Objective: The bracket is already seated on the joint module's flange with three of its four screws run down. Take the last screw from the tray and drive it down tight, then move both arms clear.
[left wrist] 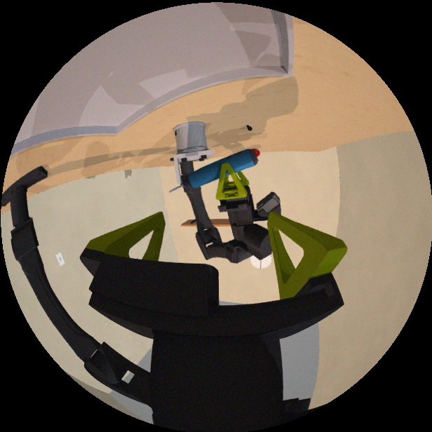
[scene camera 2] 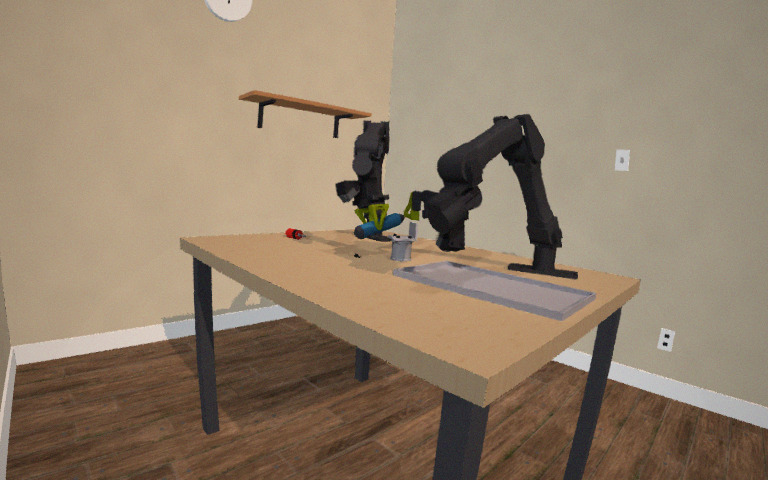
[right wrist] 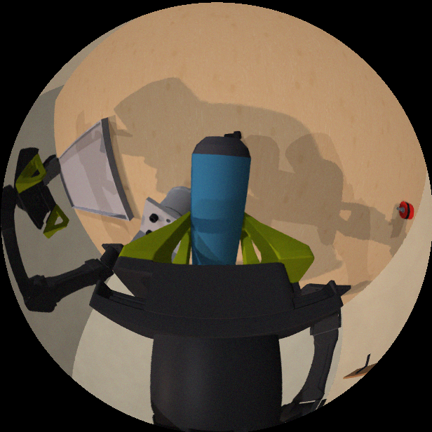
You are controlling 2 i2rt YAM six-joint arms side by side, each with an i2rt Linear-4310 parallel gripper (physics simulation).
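Places are measured from the left arm's base along level axes (x right, y up, z back), in metres.
Where they show: left gripper, fingertip midpoint: (scene camera 2: 421, 217); right gripper, fingertip midpoint: (scene camera 2: 374, 231); left arm's base, origin of the base link: (scene camera 2: 542, 272); right arm's base, origin of the base link: (scene camera 2: 373, 237).
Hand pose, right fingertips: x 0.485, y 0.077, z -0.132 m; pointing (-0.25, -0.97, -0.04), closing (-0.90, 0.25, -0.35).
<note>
Each offset is from my right fingertips to the top centre of the thing.
My right gripper (scene camera 2: 371, 221) (left wrist: 226, 160) (right wrist: 215, 217) is shut on a blue cylindrical tool (scene camera 2: 380, 225) (left wrist: 212, 171) (right wrist: 220, 185) with dark ends. It holds the tool tilted above the table, beside the joint module. My left gripper (right wrist: 55, 202) is open and empty, near the bracket's far side. The grey joint module {dx -0.083, dy -0.013, dz +0.018 m} (scene camera 2: 401, 250) (left wrist: 191, 138) (right wrist: 178, 200) stands upright with the light bracket (scene camera 2: 412, 229) (right wrist: 161, 212) on top. Two black screw heads show on it in the right wrist view; the rest is hidden. A loose black screw {dx +0.022, dy -0.065, dz -0.057 m} (scene camera 2: 356, 255) (left wrist: 249, 128) lies on the table.
The grey tray {dx -0.391, dy -0.061, dz -0.151 m} (scene camera 2: 481, 297) (left wrist: 70, 131) (right wrist: 116, 170) lies at the right of the module in the scene view. A red cylindrical object {dx +0.364, dy -0.043, dz +0.088 m} (scene camera 2: 293, 233) (left wrist: 256, 152) (right wrist: 406, 210) with a metal tip lies near the table's far left edge. A wall shelf (scene camera 2: 305, 105) hangs behind.
</note>
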